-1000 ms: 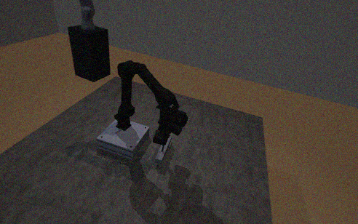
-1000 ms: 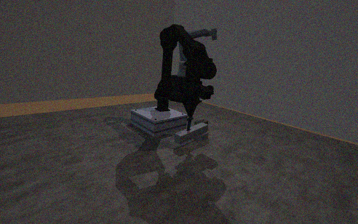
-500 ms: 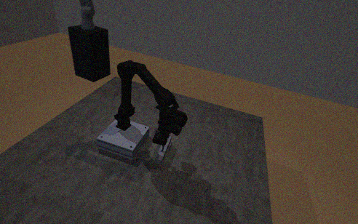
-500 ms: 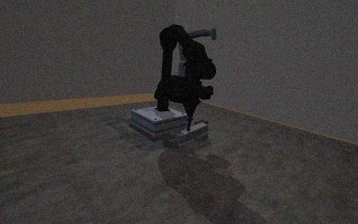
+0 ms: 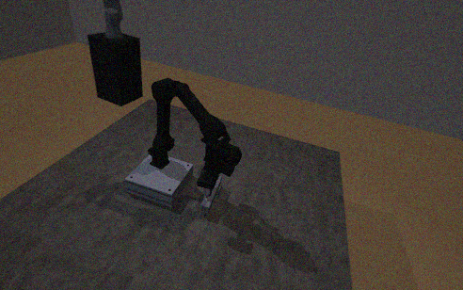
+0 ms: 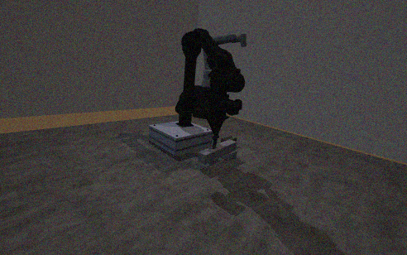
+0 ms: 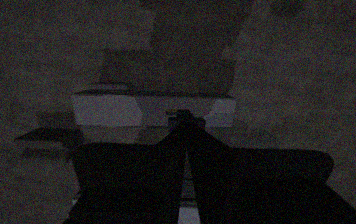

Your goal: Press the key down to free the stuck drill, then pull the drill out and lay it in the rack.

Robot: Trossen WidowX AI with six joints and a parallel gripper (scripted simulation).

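Right now the dark key is 3 cm below my gripper tip. The rest, counted from my gripper tip: grey fixture block: 7 cm below, 4 cm to the left, 1 cm behind; then drill: 7 cm below, 6 cm to the left, 1 cm behind.
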